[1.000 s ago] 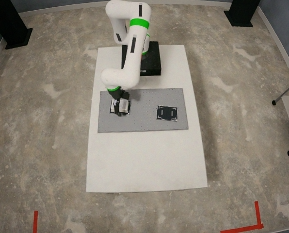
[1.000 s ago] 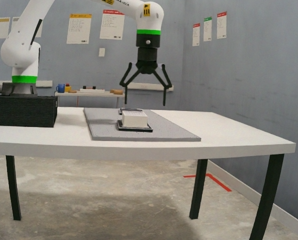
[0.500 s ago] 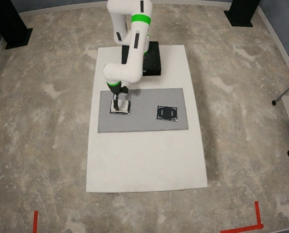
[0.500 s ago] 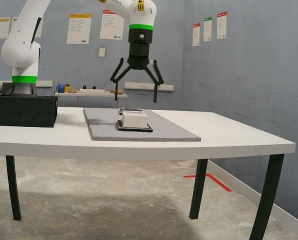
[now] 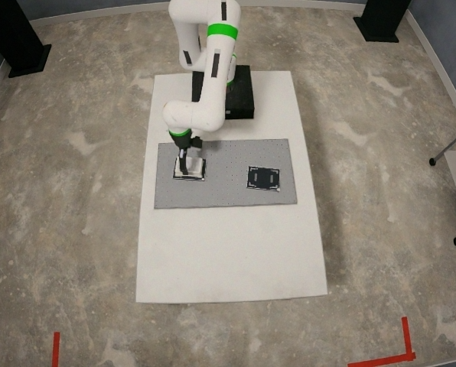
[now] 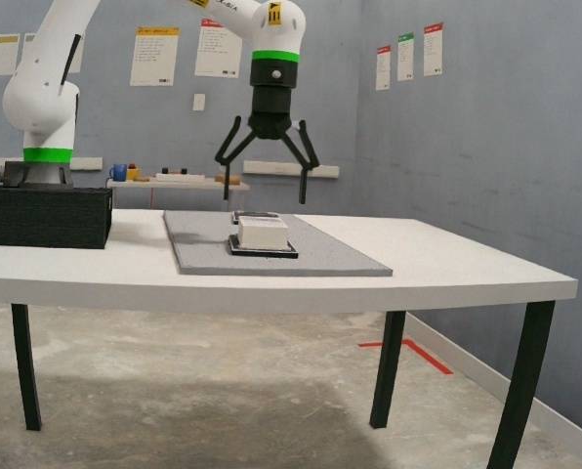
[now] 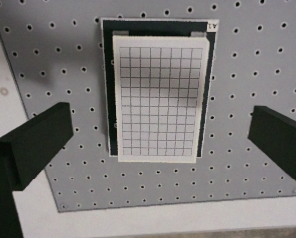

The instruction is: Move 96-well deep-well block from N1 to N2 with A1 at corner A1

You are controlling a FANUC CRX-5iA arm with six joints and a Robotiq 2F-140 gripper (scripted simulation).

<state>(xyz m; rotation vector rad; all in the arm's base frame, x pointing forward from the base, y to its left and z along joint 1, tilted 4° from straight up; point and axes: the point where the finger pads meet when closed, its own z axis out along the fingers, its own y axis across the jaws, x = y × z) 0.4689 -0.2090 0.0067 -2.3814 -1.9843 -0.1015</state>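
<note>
The deep-well block lies 7 cm below my hand. The rest, counted from my hand: plate nest N2: 9 cm ahead, 36 cm to the left, 10 cm below; plate nest: 10 cm below; A1 label: 16 cm ahead, 42 cm to the left, 9 cm below.
</note>
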